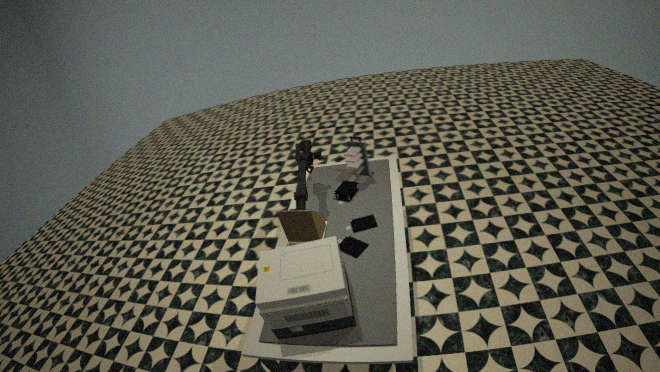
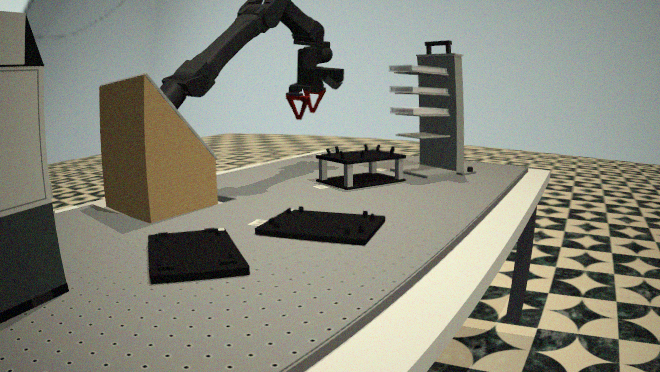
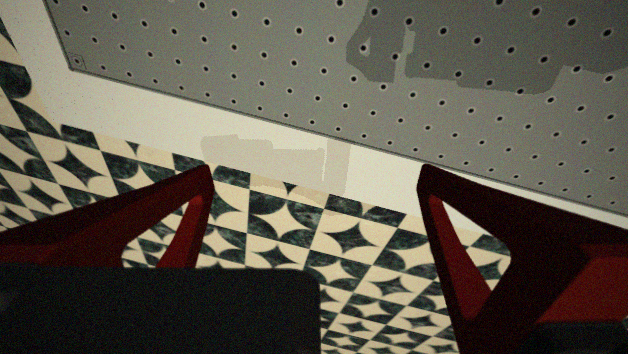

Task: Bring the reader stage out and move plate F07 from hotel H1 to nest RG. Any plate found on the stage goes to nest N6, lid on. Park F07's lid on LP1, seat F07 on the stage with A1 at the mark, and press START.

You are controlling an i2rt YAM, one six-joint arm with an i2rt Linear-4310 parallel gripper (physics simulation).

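Pixels of known places: gripper, fingertip midpoint: [image 1: 309,169] [image 2: 305,116] [image 3: 315,176]; arm's base at its link origin: [image 1: 300,212] [image 2: 154,117].
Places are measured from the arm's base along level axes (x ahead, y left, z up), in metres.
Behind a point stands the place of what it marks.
My gripper [image 1: 310,169] @[x -0.114, y 0.579, z -0.041 m] [image 2: 306,114] @[x -0.114, y 0.579, z -0.041 m] [image 3: 315,176] @[x -0.114, y 0.579, z -0.041 m] is open and empty, red fingers pointing down, high above the table's rear edge. A grey hotel tower [image 1: 364,159] @[x 0.317, y 0.616, z -0.010 m] [image 2: 440,112] @[x 0.310, y 0.604, z -0.018 m] with a top handle stands at the table's far end; pale plates lie on its upper shelves, labels unreadable. A black raised stand on posts [image 1: 346,191] @[x 0.216, y 0.361, z -0.114 m] [image 2: 360,157] @[x 0.237, y 0.362, z -0.112 m] is in front of it. A black pegged nest [image 1: 364,223] @[x 0.384, y 0.067, z -0.163 m] [image 2: 320,227] @[x 0.392, y 0.051, z -0.163 m] and a flat black pad [image 1: 353,246] @[x 0.345, y -0.143, z -0.161 m] [image 2: 195,256] @[x 0.364, y -0.149, z -0.161 m] lie nearer the white reader [image 1: 300,280] @[x 0.237, y -0.639, z 0.138 m] [image 2: 22,135] @[x 0.341, y -0.354, z 0.009 m]. The reader stage and START button cannot be made out.
A tan, slant-topped box [image 1: 302,226] @[x 0.025, y -0.084, z -0.047 m] [image 2: 175,175] @[x 0.113, y -0.019, z -0.105 m] stands beside the arm's base, between it and the reader. The grey perforated board [image 1: 375,300] @[x 0.528, y -0.523, z -0.173 m] [image 2: 280,310] @[x 0.526, y -0.163, z -0.173 m] [image 3: 250,35] @[x -0.118, y 0.653, z -0.173 m] has a pale table border [image 1: 404,280] @[x 0.669, y -0.379, z -0.186 m] [image 2: 430,280] @[x 0.592, y 0.012, z -0.186 m] [image 3: 125,107] @[x -0.244, y 0.779, z -0.186 m].
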